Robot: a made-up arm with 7 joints.
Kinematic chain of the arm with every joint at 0, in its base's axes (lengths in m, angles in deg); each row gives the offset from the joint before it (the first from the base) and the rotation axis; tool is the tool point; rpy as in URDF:
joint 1: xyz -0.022 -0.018 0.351 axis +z
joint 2: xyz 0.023 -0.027 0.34 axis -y
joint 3: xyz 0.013 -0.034 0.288 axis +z
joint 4: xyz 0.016 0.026 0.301 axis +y
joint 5: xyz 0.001 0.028 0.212 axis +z
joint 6: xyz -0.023 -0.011 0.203 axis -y
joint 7: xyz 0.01 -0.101 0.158 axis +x
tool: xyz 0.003 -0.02 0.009 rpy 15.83 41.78 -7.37
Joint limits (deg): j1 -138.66..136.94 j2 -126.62..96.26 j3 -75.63..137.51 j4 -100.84..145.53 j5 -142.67..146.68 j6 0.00..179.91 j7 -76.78..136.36
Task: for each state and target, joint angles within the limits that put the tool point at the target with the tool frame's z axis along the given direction. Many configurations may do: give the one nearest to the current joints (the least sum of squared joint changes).
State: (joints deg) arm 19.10 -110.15 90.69 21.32 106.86 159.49 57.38
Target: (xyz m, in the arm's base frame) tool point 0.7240 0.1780 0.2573 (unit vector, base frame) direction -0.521 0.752 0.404
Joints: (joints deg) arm 14.97 -126.62 136.21 -7.44 97.44 179.91 17.72
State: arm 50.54 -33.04 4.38 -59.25 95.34 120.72 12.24
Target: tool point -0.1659 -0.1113 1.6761 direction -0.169 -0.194 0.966
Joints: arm 33.80 -5.36 -19.32 -65.30 119.20 83.59 17.39
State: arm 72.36 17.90 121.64 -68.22 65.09 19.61 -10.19
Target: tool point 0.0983 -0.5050 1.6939 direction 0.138 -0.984 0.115
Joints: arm 39.84 19.81 106.04 -54.37 74.49 0.00 -51.34
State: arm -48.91 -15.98 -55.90 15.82 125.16 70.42 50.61
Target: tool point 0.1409 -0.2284 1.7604 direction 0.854 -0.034 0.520
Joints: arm -31.16 -6.72 -48.76 -15.95 137.63 75.91 75.80
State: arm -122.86 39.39 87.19 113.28 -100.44 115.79 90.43
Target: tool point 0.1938 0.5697 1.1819 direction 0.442 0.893 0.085
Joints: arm -89.55 41.77 80.68 66.21 -115.14 157.79 92.31
